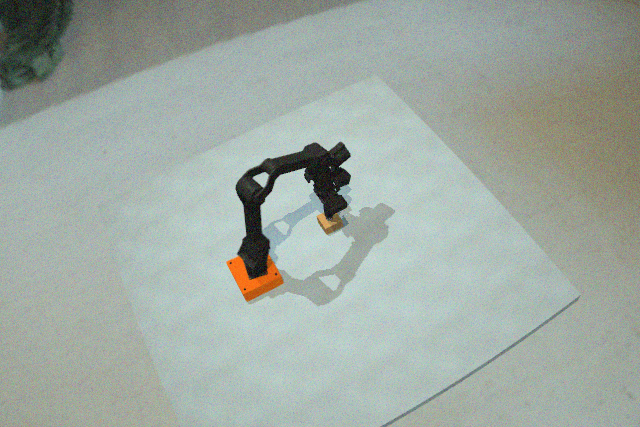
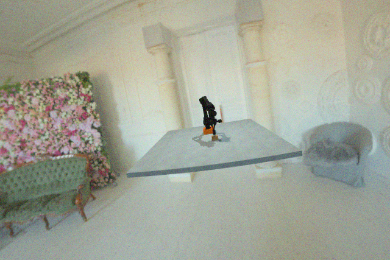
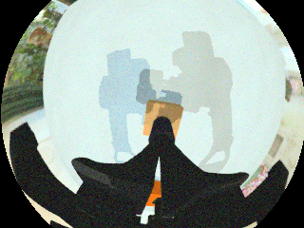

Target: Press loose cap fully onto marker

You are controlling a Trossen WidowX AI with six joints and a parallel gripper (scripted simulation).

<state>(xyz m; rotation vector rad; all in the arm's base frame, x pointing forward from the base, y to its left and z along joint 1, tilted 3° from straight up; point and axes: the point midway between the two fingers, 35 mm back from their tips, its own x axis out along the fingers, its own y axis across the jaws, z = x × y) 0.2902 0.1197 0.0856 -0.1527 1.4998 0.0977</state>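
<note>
Right now my gripper tip is 20 mm above the marker cap.
</note>
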